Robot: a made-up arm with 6 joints. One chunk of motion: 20 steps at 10 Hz.
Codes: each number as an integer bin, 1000 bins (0 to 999) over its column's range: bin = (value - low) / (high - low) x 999, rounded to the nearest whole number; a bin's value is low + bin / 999 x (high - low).
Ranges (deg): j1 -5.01..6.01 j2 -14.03..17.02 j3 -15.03..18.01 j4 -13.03..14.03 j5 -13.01..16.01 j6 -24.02..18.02
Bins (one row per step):
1: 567 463 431 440 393 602
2: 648 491 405 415 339 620
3: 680 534 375 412 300 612
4: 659 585 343 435 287 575
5: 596 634 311 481 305 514
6: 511 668 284 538 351 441
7: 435 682 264 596 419 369
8: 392 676 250 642 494 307
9: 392 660 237 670 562 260
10: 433 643 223 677 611 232
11: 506 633 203 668 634 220
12: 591 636 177 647 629 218
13: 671 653 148 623 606 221
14: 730 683 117 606 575 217
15: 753 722 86 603 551 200
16: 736 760 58 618 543 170
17: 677 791 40 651 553 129
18: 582 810 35 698 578 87
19: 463 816 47 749 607 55
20: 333 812 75 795 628 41
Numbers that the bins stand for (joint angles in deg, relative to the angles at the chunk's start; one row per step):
1: 1.24 0.36 -0.78 -1.11 -1.59 1.31
2: 2.14 1.23 -1.64 -1.79 -3.16 2.07
3: 2.49 2.57 -2.63 -1.87 -4.30 1.73
4: 2.26 4.15 -3.69 -1.25 -4.67 0.18
5: 1.56 5.68 -4.74 0.00 -4.15 -2.39
6: 0.63 6.73 -5.64 1.54 -2.81 -5.46
7: -0.21 7.17 -6.30 3.11 -0.84 -8.49
8: -0.69 6.98 -6.76 4.36 1.34 -11.10
9: -0.69 6.48 -7.19 5.12 3.32 -13.08
10: -0.23 5.96 -7.65 5.31 4.74 -14.26
11: 0.57 5.64 -8.32 5.06 5.41 -14.76
12: 1.51 5.74 -9.18 4.50 5.26 -14.85
13: 2.39 6.27 -10.14 3.85 4.59 -14.72
14: 3.04 7.20 -11.16 3.38 3.69 -14.89
15: 3.30 8.41 -12.19 3.30 3.00 -15.60
16: 3.11 9.59 -13.11 3.71 2.76 -16.87
17: 2.46 10.56 -13.71 4.60 3.05 -18.59
18: 1.41 11.15 -13.87 5.88 3.78 -20.36
19: 0.10 11.33 -13.48 7.26 4.62 -21.71
20: -1.34 11.21 -12.55 8.50 5.23 -22.29

